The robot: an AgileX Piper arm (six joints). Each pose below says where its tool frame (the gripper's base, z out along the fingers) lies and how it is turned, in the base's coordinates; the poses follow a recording.
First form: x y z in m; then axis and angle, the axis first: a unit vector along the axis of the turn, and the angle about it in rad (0 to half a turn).
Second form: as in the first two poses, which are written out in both.
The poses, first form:
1: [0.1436, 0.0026, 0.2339, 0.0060, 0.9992, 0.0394, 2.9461]
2: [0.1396, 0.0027, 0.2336, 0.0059, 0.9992, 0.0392, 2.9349]
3: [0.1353, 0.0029, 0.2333, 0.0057, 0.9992, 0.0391, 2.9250]
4: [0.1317, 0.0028, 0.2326, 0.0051, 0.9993, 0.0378, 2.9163]
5: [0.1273, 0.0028, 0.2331, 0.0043, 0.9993, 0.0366, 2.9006]
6: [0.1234, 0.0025, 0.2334, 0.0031, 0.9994, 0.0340, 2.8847]
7: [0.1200, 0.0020, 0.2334, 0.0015, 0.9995, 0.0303, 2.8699]
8: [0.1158, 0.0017, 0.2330, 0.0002, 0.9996, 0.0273, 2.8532]
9: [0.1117, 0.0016, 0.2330, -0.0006, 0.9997, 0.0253, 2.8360]
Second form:
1: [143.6, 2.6, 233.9, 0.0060, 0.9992, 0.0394, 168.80]
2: [139.6, 2.7, 233.6, 0.0059, 0.9992, 0.0392, 168.16]
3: [135.3, 2.9, 233.3, 0.0057, 0.9992, 0.0391, 167.59]
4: [131.7, 2.8, 232.6, 0.0051, 0.9993, 0.0378, 167.09]
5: [127.3, 2.8, 233.1, 0.0043, 0.9993, 0.0366, 166.19]
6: [123.4, 2.5, 233.4, 0.0031, 0.9994, 0.0340, 165.28]
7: [120.0, 2.0, 233.4, 0.0015, 0.9995, 0.0303, 164.43]
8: [115.8, 1.7, 233.0, 0.0002, 0.9996, 0.0273, 163.48]
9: [111.7, 1.6, 233.0, -0.0006, 0.9997, 0.0253, 162.49]
